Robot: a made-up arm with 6 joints. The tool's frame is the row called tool. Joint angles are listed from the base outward.
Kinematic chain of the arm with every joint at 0, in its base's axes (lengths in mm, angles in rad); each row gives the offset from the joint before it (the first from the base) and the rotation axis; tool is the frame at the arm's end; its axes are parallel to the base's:
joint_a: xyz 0 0 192 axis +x
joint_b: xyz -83 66 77 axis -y
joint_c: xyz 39 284 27 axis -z
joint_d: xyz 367 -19 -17 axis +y
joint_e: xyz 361 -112 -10 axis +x
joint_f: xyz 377 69 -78 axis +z
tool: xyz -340 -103 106
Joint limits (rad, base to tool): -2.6..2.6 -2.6..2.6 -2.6..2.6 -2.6..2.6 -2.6..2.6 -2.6..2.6
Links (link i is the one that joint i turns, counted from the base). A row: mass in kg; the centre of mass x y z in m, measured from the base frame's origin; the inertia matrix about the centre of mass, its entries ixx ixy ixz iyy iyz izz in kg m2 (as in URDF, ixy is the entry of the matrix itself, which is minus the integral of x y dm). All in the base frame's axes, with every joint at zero. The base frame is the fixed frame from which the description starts. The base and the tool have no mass.
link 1: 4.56; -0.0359 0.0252 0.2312; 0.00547 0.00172 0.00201 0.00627 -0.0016 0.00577
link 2: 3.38; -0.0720 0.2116 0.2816; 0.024 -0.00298 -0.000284 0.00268 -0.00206 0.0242
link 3: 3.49; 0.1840 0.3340 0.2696; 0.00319 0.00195 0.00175 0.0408 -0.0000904 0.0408
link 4: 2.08; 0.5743 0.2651 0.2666; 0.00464 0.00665 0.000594 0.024 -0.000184 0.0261
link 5: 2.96; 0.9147 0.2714 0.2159; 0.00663 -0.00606 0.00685 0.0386 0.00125 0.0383
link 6: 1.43; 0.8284 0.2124 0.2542; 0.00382 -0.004 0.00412 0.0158 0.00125 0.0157
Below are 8 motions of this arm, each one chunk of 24 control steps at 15 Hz.
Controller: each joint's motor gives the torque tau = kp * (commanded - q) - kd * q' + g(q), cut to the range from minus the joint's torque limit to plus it. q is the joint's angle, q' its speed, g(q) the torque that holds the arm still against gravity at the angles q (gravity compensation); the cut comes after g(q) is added. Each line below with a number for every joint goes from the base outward.
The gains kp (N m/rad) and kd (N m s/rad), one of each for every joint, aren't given. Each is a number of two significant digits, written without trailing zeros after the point. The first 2 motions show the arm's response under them.
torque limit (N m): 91 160 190 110 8.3 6.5
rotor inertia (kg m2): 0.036 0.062 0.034 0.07 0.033 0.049
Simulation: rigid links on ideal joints. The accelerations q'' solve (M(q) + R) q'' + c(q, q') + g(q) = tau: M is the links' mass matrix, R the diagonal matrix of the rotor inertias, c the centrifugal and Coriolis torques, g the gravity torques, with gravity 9.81 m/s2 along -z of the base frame. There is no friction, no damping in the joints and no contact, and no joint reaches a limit. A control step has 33 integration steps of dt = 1/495 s. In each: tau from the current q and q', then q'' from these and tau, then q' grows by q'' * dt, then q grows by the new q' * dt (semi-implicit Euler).
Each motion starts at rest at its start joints. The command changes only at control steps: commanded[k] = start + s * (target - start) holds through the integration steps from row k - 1 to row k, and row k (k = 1, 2, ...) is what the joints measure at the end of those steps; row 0 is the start. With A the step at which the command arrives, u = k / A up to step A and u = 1 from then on. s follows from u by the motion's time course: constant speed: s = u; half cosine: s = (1 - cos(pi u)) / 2; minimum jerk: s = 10 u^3 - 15 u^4 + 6 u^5; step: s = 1 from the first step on.
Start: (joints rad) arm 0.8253 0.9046 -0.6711 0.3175 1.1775 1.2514
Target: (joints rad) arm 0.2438 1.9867 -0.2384 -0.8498 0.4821 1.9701
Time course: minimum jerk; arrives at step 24
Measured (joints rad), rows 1 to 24:
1: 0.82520 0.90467 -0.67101 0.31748 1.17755 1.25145
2: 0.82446 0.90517 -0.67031 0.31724 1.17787 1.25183
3: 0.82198 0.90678 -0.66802 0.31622 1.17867 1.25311
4: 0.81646 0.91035 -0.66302 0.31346 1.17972 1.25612
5: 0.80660 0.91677 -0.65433 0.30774 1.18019 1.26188
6: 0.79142 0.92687 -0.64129 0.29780 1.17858 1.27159
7: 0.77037 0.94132 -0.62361 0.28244 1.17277 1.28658
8: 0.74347 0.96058 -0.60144 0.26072 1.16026 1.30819
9: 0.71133 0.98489 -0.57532 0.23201 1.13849 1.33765
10: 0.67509 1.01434 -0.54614 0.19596 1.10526 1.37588
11: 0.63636 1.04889 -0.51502 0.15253 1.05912 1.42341
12: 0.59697 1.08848 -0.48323 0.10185 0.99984 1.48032
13: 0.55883 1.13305 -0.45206 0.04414 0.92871 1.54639
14: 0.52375 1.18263 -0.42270 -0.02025 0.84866 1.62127
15: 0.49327 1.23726 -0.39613 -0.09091 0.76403 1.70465
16: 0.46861 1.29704 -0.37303 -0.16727 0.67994 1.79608
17: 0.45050 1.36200 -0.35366 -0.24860 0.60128 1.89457
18: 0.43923 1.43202 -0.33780 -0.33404 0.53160 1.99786
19: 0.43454 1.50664 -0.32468 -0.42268 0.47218 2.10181
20: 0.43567 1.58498 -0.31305 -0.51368 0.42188 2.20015
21: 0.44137 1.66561 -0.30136 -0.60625 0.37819 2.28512
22: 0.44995 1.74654 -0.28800 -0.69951 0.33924 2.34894
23: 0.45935 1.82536 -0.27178 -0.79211 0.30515 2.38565
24: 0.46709 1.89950 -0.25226 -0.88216 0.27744 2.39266
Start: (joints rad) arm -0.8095 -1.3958 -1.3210 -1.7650 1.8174 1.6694
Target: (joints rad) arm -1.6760 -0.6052 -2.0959 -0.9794 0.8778 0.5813
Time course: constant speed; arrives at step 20
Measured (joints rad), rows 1 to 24:
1: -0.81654 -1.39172 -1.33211 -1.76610 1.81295 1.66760
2: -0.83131 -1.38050 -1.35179 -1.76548 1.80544 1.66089
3: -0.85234 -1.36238 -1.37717 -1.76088 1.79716 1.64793
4: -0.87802 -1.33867 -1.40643 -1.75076 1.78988 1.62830
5: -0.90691 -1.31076 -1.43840 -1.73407 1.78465 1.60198
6: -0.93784 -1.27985 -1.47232 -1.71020 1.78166 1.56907
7: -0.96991 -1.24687 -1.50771 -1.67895 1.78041 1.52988
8: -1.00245 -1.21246 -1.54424 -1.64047 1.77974 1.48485
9: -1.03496 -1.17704 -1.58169 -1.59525 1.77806 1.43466
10: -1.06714 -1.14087 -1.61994 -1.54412 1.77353 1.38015
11: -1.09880 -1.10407 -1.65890 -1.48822 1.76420 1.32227
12: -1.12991 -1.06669 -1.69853 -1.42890 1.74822 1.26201
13: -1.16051 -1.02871 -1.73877 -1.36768 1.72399 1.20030
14: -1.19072 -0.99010 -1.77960 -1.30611 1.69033 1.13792
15: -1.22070 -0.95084 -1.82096 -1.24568 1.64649 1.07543
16: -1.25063 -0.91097 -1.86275 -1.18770 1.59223 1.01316
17: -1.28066 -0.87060 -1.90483 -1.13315 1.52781 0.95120
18: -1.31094 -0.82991 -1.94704 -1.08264 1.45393 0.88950
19: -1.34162 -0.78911 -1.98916 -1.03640 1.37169 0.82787
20: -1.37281 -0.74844 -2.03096 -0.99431 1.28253 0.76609
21: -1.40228 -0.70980 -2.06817 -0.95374 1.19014 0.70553
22: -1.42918 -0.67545 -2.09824 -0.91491 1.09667 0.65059
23: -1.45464 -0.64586 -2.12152 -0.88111 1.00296 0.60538
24: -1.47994 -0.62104 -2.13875 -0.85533 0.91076 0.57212
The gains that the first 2 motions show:
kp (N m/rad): 22 72 93 31 0.85 3.8
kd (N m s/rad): 4.9 21 16 3.9 0.15 0.43
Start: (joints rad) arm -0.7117 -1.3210 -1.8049 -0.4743 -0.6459 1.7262
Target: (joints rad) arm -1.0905 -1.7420 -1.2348 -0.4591 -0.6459 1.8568
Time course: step
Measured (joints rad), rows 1 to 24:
1: -0.62809 -1.38438 -1.69156 -0.43989 -0.66560 1.77294
2: -0.54854 -1.45232 -1.57406 -0.43473 -0.66810 1.85598
3: -0.50349 -1.50511 -1.49436 -0.45305 -0.65034 1.93583
4: -0.48345 -1.54551 -1.44034 -0.47663 -0.62076 1.99669
5: -0.48146 -1.57650 -1.40308 -0.49685 -0.58643 2.03342
6: -0.49280 -1.60068 -1.37670 -0.51039 -0.55201 2.04712
7: -0.51421 -1.62011 -1.35733 -0.51655 -0.52004 2.04247
8: -0.54341 -1.63634 -1.34236 -0.51576 -0.49168 2.02559
9: -0.57876 -1.65047 -1.33012 -0.50896 -0.46731 2.00266
10: -0.61903 -1.66326 -1.31950 -0.49730 -0.44697 1.97898
11: -0.66319 -1.67518 -1.30982 -0.48202 -0.43060 1.95849
12: -0.71039 -1.68649 -1.30063 -0.46438 -0.41817 1.94360
13: -0.75986 -1.69730 -1.29167 -0.44565 -0.40970 1.93523
14: -0.81089 -1.70762 -1.28278 -0.42702 -0.40528 1.93301
15: -0.86284 -1.71739 -1.27388 -0.40957 -0.40500 1.93560
16: -0.91514 -1.72650 -1.26497 -0.39420 -0.40891 1.94106
17: -0.96725 -1.73484 -1.25608 -0.38161 -0.41699 1.94723
18: -1.01871 -1.74231 -1.24725 -0.37228 -0.42911 1.95208
19: -1.06913 -1.74881 -1.23858 -0.36649 -0.44498 1.95403
20: -1.11817 -1.75430 -1.23012 -0.36430 -0.46416 1.95203
21: -1.16555 -1.75873 -1.22198 -0.36561 -0.48610 1.94572
22: -1.21101 -1.76212 -1.21420 -0.37020 -0.51021 1.93526
23: -1.25437 -1.76450 -1.20685 -0.37769 -0.53591 1.92128
24: -1.29544 -1.76592 -1.19998 -0.38763 -0.56271 1.90472

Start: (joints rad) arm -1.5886 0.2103 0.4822 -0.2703 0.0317 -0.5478
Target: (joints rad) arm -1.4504 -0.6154 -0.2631 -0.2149 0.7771 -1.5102
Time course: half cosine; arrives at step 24
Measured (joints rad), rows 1 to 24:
1: -1.58822 0.20989 0.48197 -0.27093 0.03171 -0.54783
2: -1.58656 0.20826 0.48086 -0.27328 0.03198 -0.54812
3: -1.58276 0.20473 0.47798 -0.27789 0.03327 -0.54927
4: -1.57622 0.19874 0.47243 -0.28472 0.03695 -0.55231
5: -1.56672 0.18979 0.46338 -0.29327 0.04477 -0.55863
6: -1.55430 0.17744 0.45017 -0.30277 0.05863 -0.56987
7: -1.53927 0.16128 0.43228 -0.31227 0.08035 -0.58776
8: -1.52209 0.14098 0.40935 -0.32073 0.11141 -0.61397
9: -1.50337 0.11628 0.38122 -0.32718 0.15276 -0.65001
10: -1.48388 0.08705 0.34789 -0.33077 0.20471 -0.69705
11: -1.46458 0.05327 0.30954 -0.33091 0.26681 -0.75577
12: -1.44660 0.01512 0.26648 -0.32737 0.33799 -0.82616
13: -1.43123 -0.02701 0.21913 -0.32041 0.41675 -0.90736
14: -1.41967 -0.07248 0.16799 -0.31075 0.50141 -0.99761
15: -1.41278 -0.12047 0.11358 -0.29950 0.59016 -1.09419
16: -1.41074 -0.17002 0.05663 -0.28784 0.68066 -1.19362
17: -1.41284 -0.22016 -0.00180 -0.27662 0.76958 -1.29188
18: -1.41761 -0.27000 -0.06010 -0.26602 0.85241 -1.38476
19: -1.42318 -0.31879 -0.11607 -0.25544 0.92383 -1.46841
20: -1.42793 -0.36588 -0.16730 -0.24379 0.97859 -1.53984
21: -1.43103 -0.41066 -0.21164 -0.23014 1.01250 -1.59730
22: -1.43260 -0.45245 -0.24770 -0.21426 1.02297 -1.64031
23: -1.43347 -0.49054 -0.27507 -0.19676 1.00891 -1.66929
24: -1.43474 -0.52418 -0.29415 -0.17886 0.97019 -1.68505

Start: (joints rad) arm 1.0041 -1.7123 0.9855 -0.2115 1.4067 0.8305
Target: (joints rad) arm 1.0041 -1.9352 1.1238 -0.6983 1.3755 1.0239
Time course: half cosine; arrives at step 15
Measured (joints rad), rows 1 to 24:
1: 1.00421 -1.71299 0.98567 -0.21217 1.40692 0.83066
2: 1.00472 -1.71560 0.98645 -0.21497 1.40749 0.83152
3: 1.00595 -1.72100 0.98832 -0.22144 1.40802 0.83396
4: 1.00800 -1.72960 0.99165 -0.23294 1.40777 0.83892
5: 1.01074 -1.74141 0.99669 -0.25056 1.40591 0.84728
6: 1.01382 -1.75614 1.00351 -0.27498 1.40183 0.85966
7: 1.01673 -1.77320 1.01208 -0.30641 1.39525 0.87638
8: 1.01896 -1.79184 1.02229 -0.34452 1.38637 0.89738
9: 1.02003 -1.81118 1.03392 -0.38854 1.37576 0.92220
10: 1.01962 -1.83031 1.04672 -0.43721 1.36433 0.95000
11: 1.01763 -1.84828 1.06036 -0.48891 1.35308 0.97956
12: 1.01420 -1.86425 1.07445 -0.54176 1.34291 1.00935
13: 1.00970 -1.87747 1.08847 -0.59368 1.33448 1.03765
14: 1.00468 -1.88737 1.10185 -0.64256 1.32817 1.06260
15: 0.99978 -1.89357 1.11392 -0.68627 1.32407 1.08246
16: 0.99553 -1.89655 1.12421 -0.72333 1.32250 1.09588
17: 0.99222 -1.89753 1.13259 -0.75303 1.32387 1.10227
18: 0.98999 -1.89754 1.13903 -0.77504 1.32835 1.10178
19: 0.98881 -1.89734 1.14355 -0.78934 1.33589 1.09522
20: 0.98854 -1.89745 1.14623 -0.79624 1.34634 1.08394
21: 0.98901 -1.89819 1.14723 -0.79633 1.35936 1.06964
22: 0.99000 -1.89974 1.14675 -0.79048 1.37445 1.05413
23: 0.99135 -1.90215 1.14503 -0.77981 1.39085 1.03912
24: 0.99291 -1.90535 1.14234 -0.76556 1.40755 1.02602

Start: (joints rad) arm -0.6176 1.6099 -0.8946 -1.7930 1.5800 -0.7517
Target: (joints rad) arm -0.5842 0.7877 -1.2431 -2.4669 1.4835 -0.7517
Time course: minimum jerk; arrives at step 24
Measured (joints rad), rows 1 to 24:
1: -0.61759 1.60985 -0.89467 -1.79305 1.57991 -0.75172
2: -0.61752 1.60939 -0.89520 -1.79350 1.57919 -0.75182
3: -0.61739 1.60775 -0.89679 -1.79508 1.57670 -0.75210
4: -0.61726 1.60386 -0.90009 -1.79886 1.57092 -0.75255
5: -0.61721 1.59654 -0.90568 -1.80606 1.56030 -0.75307
6: -0.61736 1.58472 -0.91397 -1.81787 1.54353 -0.75345
7: -0.61778 1.56753 -0.92522 -1.83529 1.51978 -0.75345
8: -0.61854 1.54442 -0.93947 -1.85899 1.48887 -0.75283
9: -0.61962 1.51516 -0.95659 -1.88926 1.45138 -0.75148
10: -0.62097 1.47984 -0.97630 -1.92597 1.40867 -0.74940
11: -0.62245 1.43884 -0.99817 -1.96857 1.36295 -0.74679
12: -0.62384 1.39279 -1.02172 -2.01610 1.31713 -0.74396
13: -0.62487 1.34252 -1.04637 -2.06729 1.27466 -0.74127
14: -0.62521 1.28902 -1.07153 -2.12067 1.23923 -0.73909
15: -0.62453 1.23346 -1.09660 -2.17463 1.21440 -0.73766
16: -0.62258 1.17714 -1.12096 -2.22763 1.20328 -0.73713
17: -0.61923 1.12151 -1.14401 -2.27829 1.20819 -0.73756
18: -0.61455 1.06808 -1.16518 -2.32550 1.23049 -0.73904
19: -0.60880 1.01833 -1.18398 -2.36845 1.27043 -0.74179
20: -0.60240 0.97354 -1.20000 -2.40666 1.32703 -0.74619
21: -0.59582 0.93464 -1.21298 -2.43989 1.39797 -0.75269
22: -0.58952 0.90207 -1.22290 -2.46808 1.47966 -0.76154
23: -0.58379 0.87571 -1.22996 -2.49125 1.56743 -0.77262
24: -0.57879 0.85494 -1.23468 -2.50946 1.65594 -0.78520

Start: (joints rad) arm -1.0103 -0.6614 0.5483 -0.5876 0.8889 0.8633
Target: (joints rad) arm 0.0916 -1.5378 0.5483 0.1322 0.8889 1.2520
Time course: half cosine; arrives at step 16
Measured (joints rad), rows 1 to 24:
1: -1.00963 -0.66200 0.54850 -0.58821 0.88887 0.86370
2: -1.00640 -0.66449 0.54938 -0.59029 0.88876 0.86564
3: -0.99815 -0.67012 0.55139 -0.59370 0.88862 0.87065
4: -0.98257 -0.67999 0.55487 -0.59715 0.88871 0.88043
5: -0.95795 -0.69502 0.55999 -0.59845 0.88931 0.89675
6: -0.92348 -0.71600 0.56682 -0.59485 0.89047 0.92156
7: -0.87935 -0.74355 0.57530 -0.58338 0.89167 0.95707
8: -0.82695 -0.77808 0.58513 -0.56125 0.89160 1.00567
9: -0.76867 -0.81986 0.59564 -0.52628 0.88811 1.06955
10: -0.70763 -0.86900 0.60560 -0.47737 0.87838 1.14991
11: -0.64687 -0.92538 0.61329 -0.41476 0.85924 1.24609
12: -0.58854 -0.98847 0.61681 -0.34014 0.82762 1.35466
13: -0.53331 -1.05712 0.61471 -0.25635 0.78113 1.46906
14: -0.48034 -1.12954 0.60645 -0.16698 0.71920 1.57994
15: -0.42774 -1.20337 0.59257 -0.07569 0.64435 1.67658
16: -0.37325 -1.27592 0.57450 0.01442 0.56343 1.74932
17: -0.31460 -1.34506 0.55428 0.10043 0.48742 1.79245
18: -0.24985 -1.40944 0.53417 0.17963 0.42911 1.80567
19: -0.17817 -1.46790 0.51587 0.25002 0.39928 1.79290
20: -0.10016 -1.51936 0.50018 0.31000 0.40420 1.75962
21: -0.01770 -1.56296 0.48714 0.35823 0.44492 1.71075
22: 0.06639 -1.59825 0.47644 0.39375 0.51783 1.64995
23: 0.14875 -1.62518 0.46771 0.41615 0.61595 1.58003
24: 0.22598 -1.64412 0.46068 0.42575 0.73045 1.50382

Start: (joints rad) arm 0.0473 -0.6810 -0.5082 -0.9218 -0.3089 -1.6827
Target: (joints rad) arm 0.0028 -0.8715 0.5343 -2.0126 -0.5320 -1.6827
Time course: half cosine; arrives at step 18
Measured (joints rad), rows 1 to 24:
1: 0.04750 -0.68142 -0.50781 -0.92234 -0.30868 -1.68280
2: 0.04820 -0.68317 -0.50568 -0.92498 -0.30728 -1.68323
3: 0.04943 -0.68702 -0.49953 -0.93199 -0.30313 -1.68424
4: 0.05079 -0.69340 -0.48668 -0.94600 -0.29477 -1.68614
5: 0.05160 -0.70237 -0.46437 -0.96963 -0.28159 -1.68943
6: 0.05098 -0.71370 -0.43003 -1.00511 -0.26444 -1.69499
7: 0.04786 -0.72700 -0.38141 -1.05389 -0.24600 -1.70404
8: 0.04116 -0.74189 -0.31679 -1.11634 -0.23103 -1.71775
9: 0.02995 -0.75817 -0.23536 -1.19139 -0.22655 -1.73641
10: 0.01404 -0.77580 -0.13803 -1.27644 -0.24214 -1.75826
11: -0.00535 -0.79463 -0.02884 -1.36763 -0.29015 -1.77844
12: -0.02525 -0.81377 0.08388 -1.46049 -0.38419 -1.78882
13: -0.04171 -0.83166 0.18909 -1.55059 -0.53248 -1.78093
14: -0.05148 -0.84731 0.27875 -1.63375 -0.72897 -1.75274
15: -0.05293 -0.86063 0.35197 -1.70654 -0.95518 -1.71280
16: -0.04566 -0.87127 0.41158 -1.76754 -1.19274 -1.67467
17: -0.03001 -0.87801 0.45918 -1.81788 -1.42930 -1.64907
18: -0.00747 -0.87946 0.49440 -1.86061 -1.65564 -1.64133
19: 0.01899 -0.87557 0.51804 -1.89959 -1.86183 -1.65237
20: 0.04544 -0.86783 0.53329 -1.93801 -2.03804 -1.67881
21: 0.06814 -0.85787 0.54332 -1.97704 -2.17855 -1.71386
22: 0.08451 -0.84707 0.55018 -2.01607 -2.28298 -1.75001
23: 0.09335 -0.83655 0.55499 -2.05348 -2.35475 -1.78106
24: 0.09459 -0.82720 0.55828 -2.08739 -2.39903 -1.80298

